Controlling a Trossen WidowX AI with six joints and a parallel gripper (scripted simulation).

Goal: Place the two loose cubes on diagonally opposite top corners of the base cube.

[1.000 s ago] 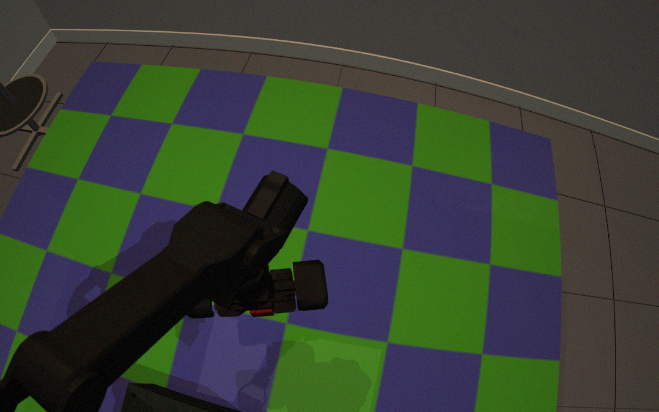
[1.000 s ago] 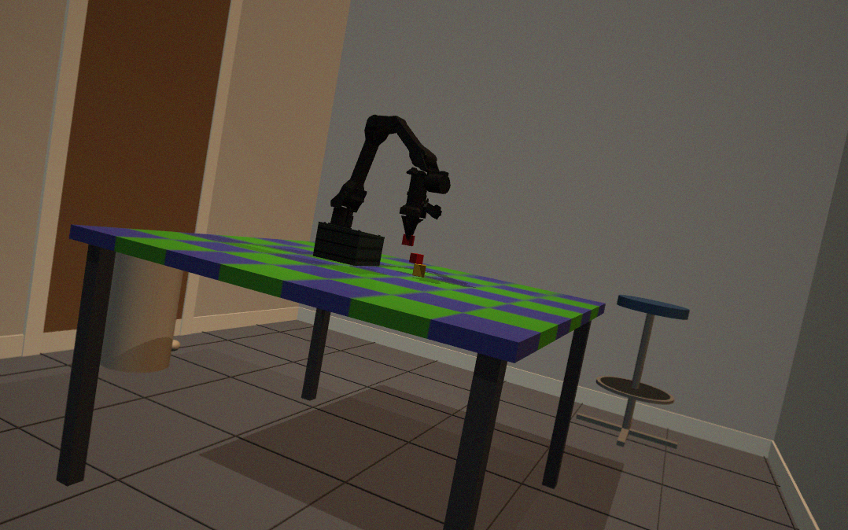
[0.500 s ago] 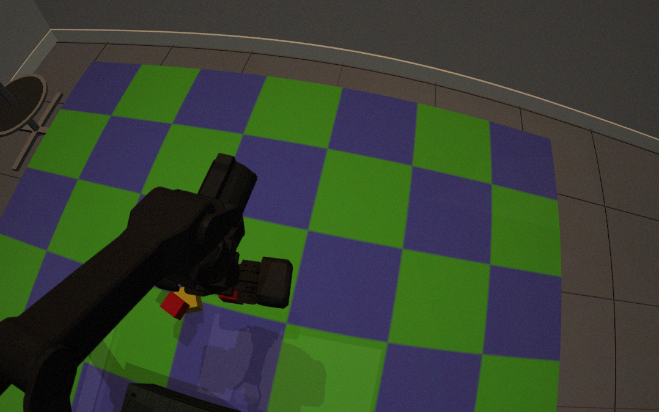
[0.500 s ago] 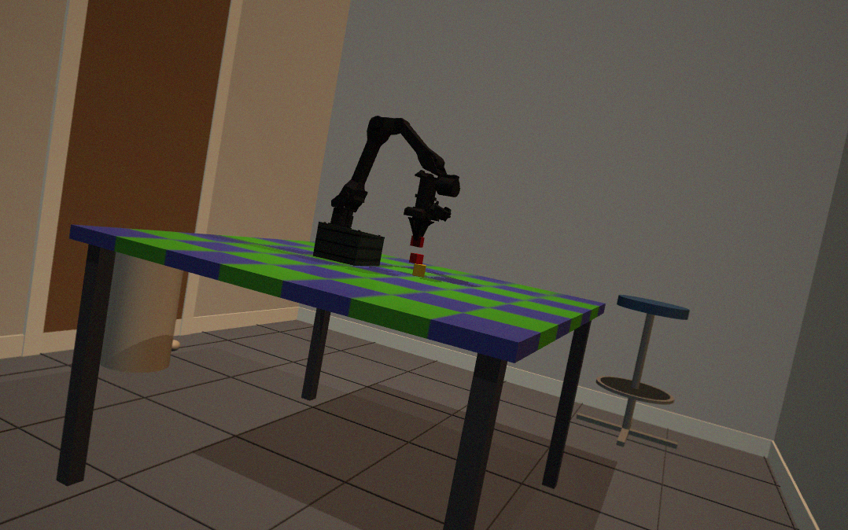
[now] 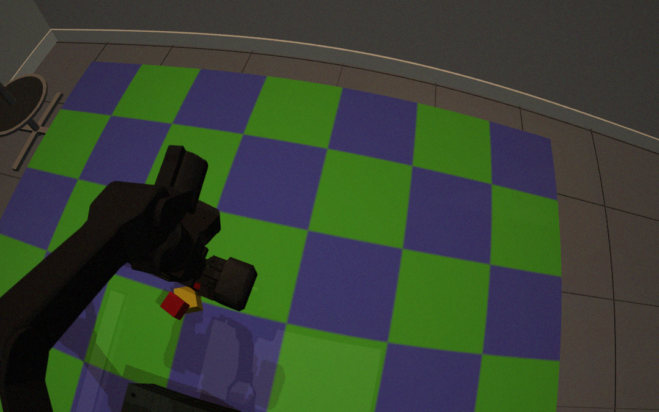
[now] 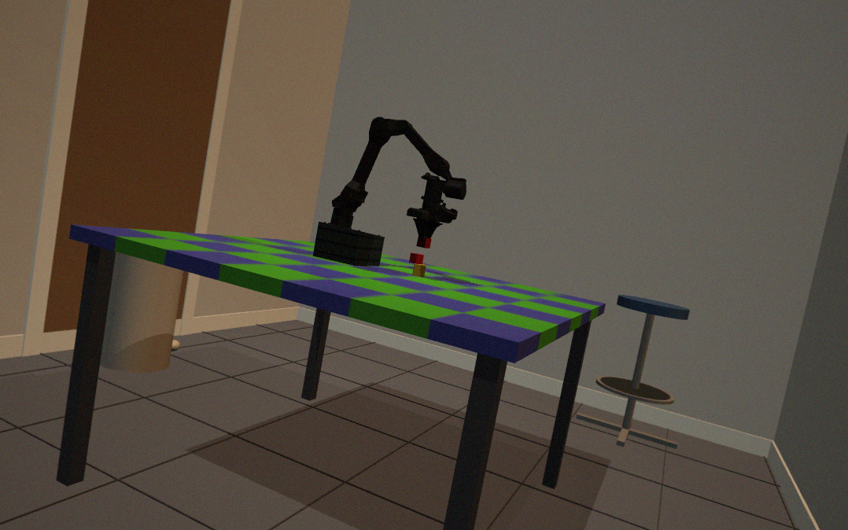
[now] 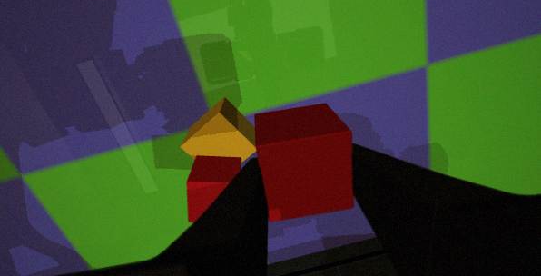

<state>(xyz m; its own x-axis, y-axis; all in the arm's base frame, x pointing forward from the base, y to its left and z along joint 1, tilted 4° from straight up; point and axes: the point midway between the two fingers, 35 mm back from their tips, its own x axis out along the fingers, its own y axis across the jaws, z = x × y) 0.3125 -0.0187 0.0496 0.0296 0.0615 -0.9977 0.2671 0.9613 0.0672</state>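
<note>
My gripper tip is now 10 cm above the yellow base cube, 5 cm to the right of it and 1 cm past it.
</note>
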